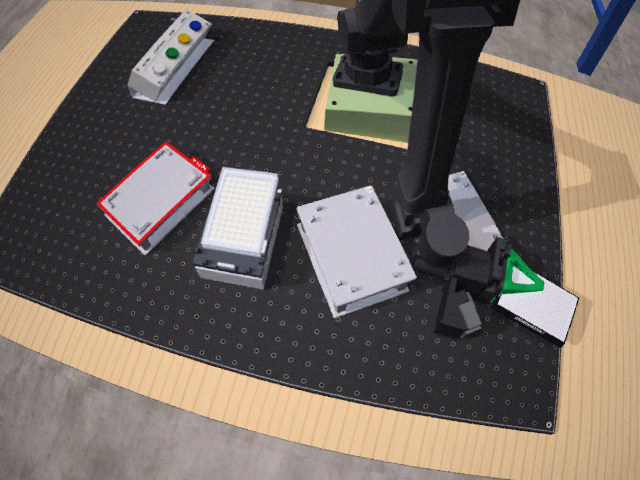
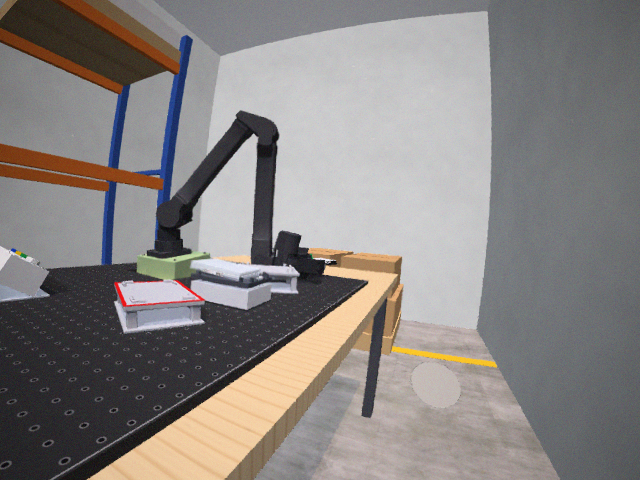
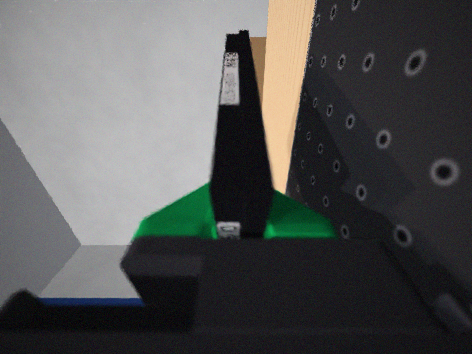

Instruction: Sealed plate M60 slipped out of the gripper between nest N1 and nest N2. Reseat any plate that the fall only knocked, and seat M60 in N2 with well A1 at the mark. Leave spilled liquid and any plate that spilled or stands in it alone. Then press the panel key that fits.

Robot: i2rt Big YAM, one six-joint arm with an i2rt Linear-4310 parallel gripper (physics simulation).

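Frame: origin at the arm's base, x right, y up, z back, level; centimetres.
Where they show: gripper, fingertip midpoint: (image 1: 541, 288); arm's base, origin of the base link: (image 1: 368, 77) (image 2: 169, 254).
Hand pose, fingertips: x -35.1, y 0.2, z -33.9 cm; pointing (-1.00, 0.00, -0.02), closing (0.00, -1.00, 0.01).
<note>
Each offset is from my fingertips to the top centre of the thing. "spot": to the spot under its first point.
My gripper (image 1: 523, 283) (image 3: 236, 177) has green fingers and is shut on a black plate with a white top, the sealed plate {dx +0.4, dy +0.7, dz -2.5 cm} (image 1: 542, 310) (image 3: 241, 145). It holds the plate by one end above the mat's right edge, with the pale face up; its side label is unreadable. A bare light grey nest {dx +29.2, dy +0.6, dz -0.7 cm} (image 1: 356, 248) stands in the middle. Another pale nest {dx +14.4, dy -3.0, dz +10.4 cm} (image 1: 473, 214) is partly hidden behind the arm. A clear plate with many pale wells {dx +46.2, dy +2.4, dz -1.5 cm} (image 1: 240, 211) (image 2: 224, 268) lies on a dark-topped grey unit {spot: dx +44.5, dy -2.4, dz -10.2 cm} (image 1: 232, 276) (image 2: 232, 295). The nest names cannot be read. No spilled liquid can be made out.
A red-bordered grey stand (image 1: 155, 191) (image 2: 157, 292) is at the left. The key panel {dx +76.8, dy +2.7, dz +32.0 cm} (image 1: 149, 80) (image 2: 23, 273), with white, green, yellow and blue keys, is at the back left. The arm stands on a green base (image 1: 369, 116) (image 2: 173, 266) at the back.
</note>
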